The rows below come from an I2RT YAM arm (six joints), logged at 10 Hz.
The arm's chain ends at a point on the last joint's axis. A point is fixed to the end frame.
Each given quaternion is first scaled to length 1.
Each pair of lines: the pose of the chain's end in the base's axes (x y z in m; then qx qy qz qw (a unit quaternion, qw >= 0)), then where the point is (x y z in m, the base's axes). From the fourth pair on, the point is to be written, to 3 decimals.
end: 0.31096 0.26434 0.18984 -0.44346 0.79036 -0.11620 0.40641
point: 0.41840 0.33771 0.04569
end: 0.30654 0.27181 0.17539 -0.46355 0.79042 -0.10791 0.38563
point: 0.40489 0.34545 0.02503
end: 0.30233 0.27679 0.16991 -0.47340 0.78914 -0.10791 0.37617
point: 0.39716 0.34932 0.01678
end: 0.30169 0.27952 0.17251 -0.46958 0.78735 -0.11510 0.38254
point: 0.400 0.351 0.021
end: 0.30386 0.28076 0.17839 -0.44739 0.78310 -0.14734 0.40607
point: 0.417 0.345 0.034
